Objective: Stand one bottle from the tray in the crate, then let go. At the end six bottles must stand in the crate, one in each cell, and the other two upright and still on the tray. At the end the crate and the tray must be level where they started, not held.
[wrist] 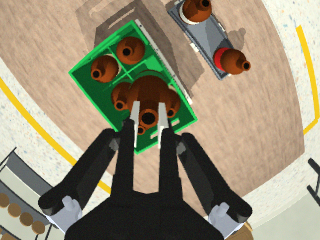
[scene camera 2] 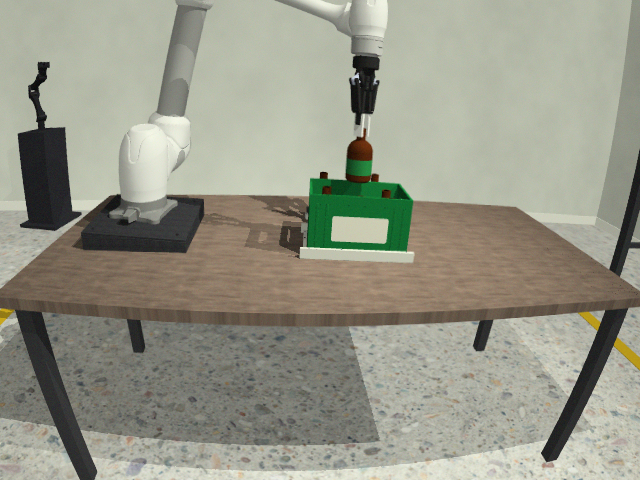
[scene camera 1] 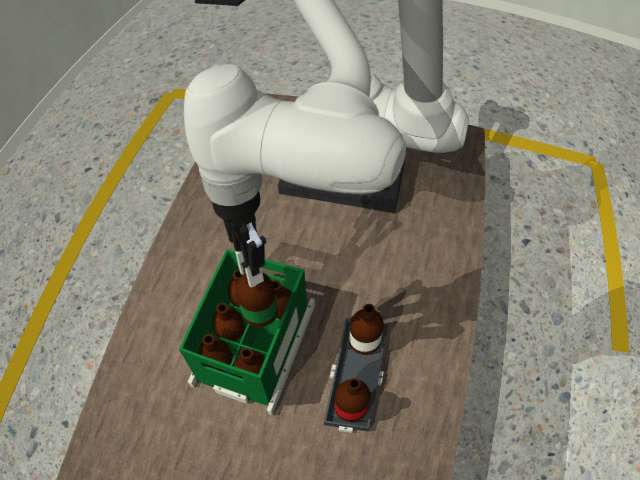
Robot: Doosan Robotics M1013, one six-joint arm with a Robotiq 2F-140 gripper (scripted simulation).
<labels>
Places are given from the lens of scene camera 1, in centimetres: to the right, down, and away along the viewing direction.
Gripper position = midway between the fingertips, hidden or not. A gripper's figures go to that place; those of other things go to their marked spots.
my gripper (scene camera 1: 251, 276): -12, 7, 98
grey tray (scene camera 1: 350, 364): 7, 28, 120
green crate (scene camera 1: 259, 388): -12, 31, 106
The marked spots on the green crate and the grey tray are 24 cm apart.
</labels>
